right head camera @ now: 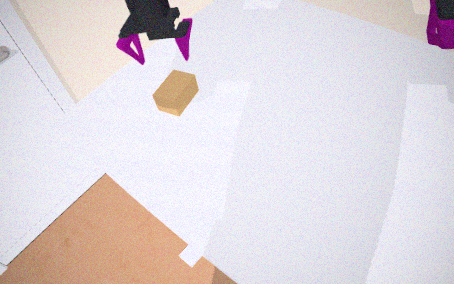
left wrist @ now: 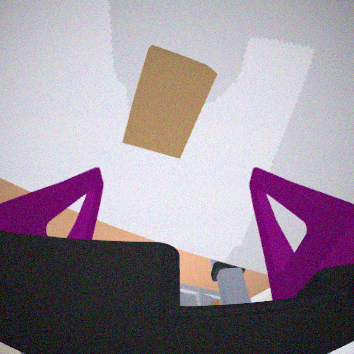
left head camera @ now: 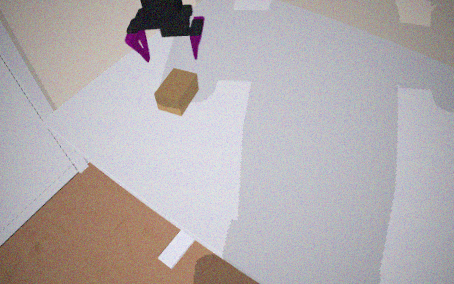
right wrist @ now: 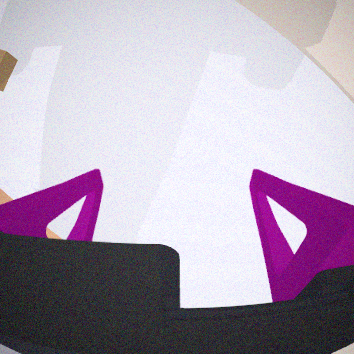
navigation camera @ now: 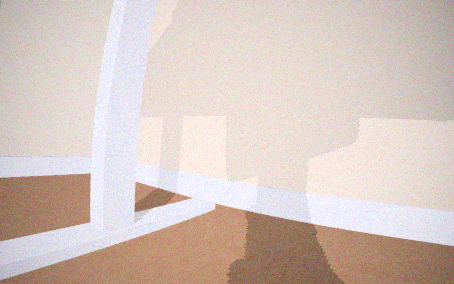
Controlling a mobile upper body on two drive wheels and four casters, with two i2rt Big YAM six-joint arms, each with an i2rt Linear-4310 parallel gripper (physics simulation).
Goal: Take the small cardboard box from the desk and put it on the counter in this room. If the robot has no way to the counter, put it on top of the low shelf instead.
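Places are measured from the left arm's base along level axes (x ahead, y left, z up), in centimetres.
Pixels of known places: left gripper, fingertip midpoint: (right head camera: 165, 61) (left wrist: 175, 175) (left head camera: 172, 59); right gripper, fingertip midpoint: (right wrist: 175, 176).
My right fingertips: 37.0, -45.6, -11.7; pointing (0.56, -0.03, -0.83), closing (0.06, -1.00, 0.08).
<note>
Behind a point stands the place of what it marks, as x, y, z.
The small brown cardboard box (left head camera: 175, 91) @(57.9, -2.0, -41.0) (right head camera: 175, 92) @(57.9, -2.7, -41.0) (left wrist: 169, 102) @(61.1, -2.0, -41.0) (right wrist: 6, 69) @(60.2, -4.8, -44.0) lies on the white desk (left head camera: 150, 160) @(43.3, 1.6, -46.0) (right head camera: 150, 155) @(44.5, 0.9, -46.0) (left wrist: 50, 100) @(60.3, 11.7, -46.0) (right wrist: 115, 115) @(49.0, -34.0, -46.0). My left gripper (left head camera: 172, 60) @(59.0, -2.3, -33.1) (right head camera: 165, 62) @(59.0, -2.3, -33.1) (left wrist: 175, 175) @(59.0, -2.3, -33.1) is open with nothing between its fingers; in both head views it shows just above the box in the picture. In the left wrist view the box lies beyond the fingertips. My right gripper (right wrist: 175, 176) @(37.0, -45.6, -11.7) is open and empty over the desk, apart from the box; in the right head view part of it (right head camera: 441, 46) shows at the upper right. The counter and the low shelf cannot be made out.
A white panelled surface (left head camera: 30, 135) @(87.7, 79.6, -97.9) (right head camera: 30, 110) @(85.2, 81.2, -76.8) stands at the left of the head views, beside the brown floor (left head camera: 100, 225) @(64.9, 53.5, -141.0) (right head camera: 110, 230) @(59.5, 61.0, -141.0) (navigation camera: 175, 255) @(73.0, -15.9, -141.0). The navigation camera shows a white upright post (navigation camera: 117, 125) @(75.4, -2.6, -117.5) on a white floor bar (navigation camera: 65, 245), near a beige wall (navigation camera: 280, 75) @(103.6, -40.7, -95.9).
</note>
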